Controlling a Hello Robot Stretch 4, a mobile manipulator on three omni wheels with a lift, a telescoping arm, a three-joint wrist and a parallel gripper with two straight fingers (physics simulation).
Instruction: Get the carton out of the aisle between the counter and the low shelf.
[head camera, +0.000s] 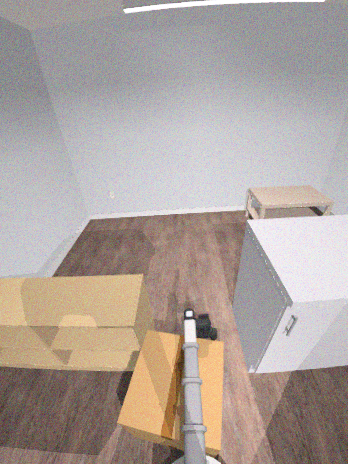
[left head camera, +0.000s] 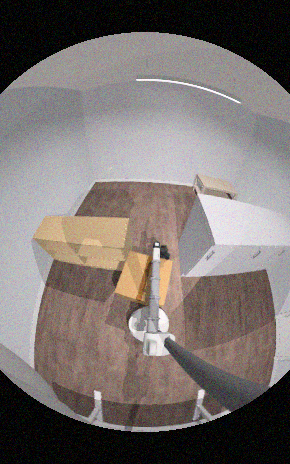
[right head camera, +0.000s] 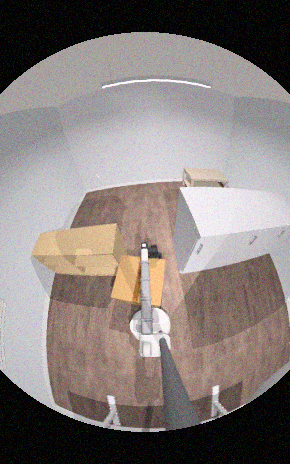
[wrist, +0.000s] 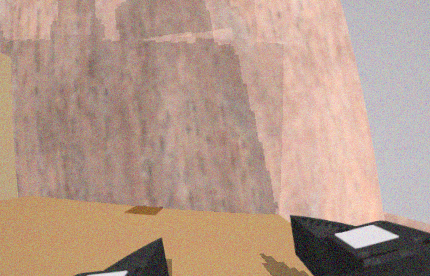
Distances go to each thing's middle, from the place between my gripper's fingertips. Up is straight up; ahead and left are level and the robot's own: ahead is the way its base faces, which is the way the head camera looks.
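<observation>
My gripper is 110 mm above the carton (head camera: 153, 410) at this moment. The gripper is also 170 mm to the right of the carton, and 240 mm beyond it.
</observation>
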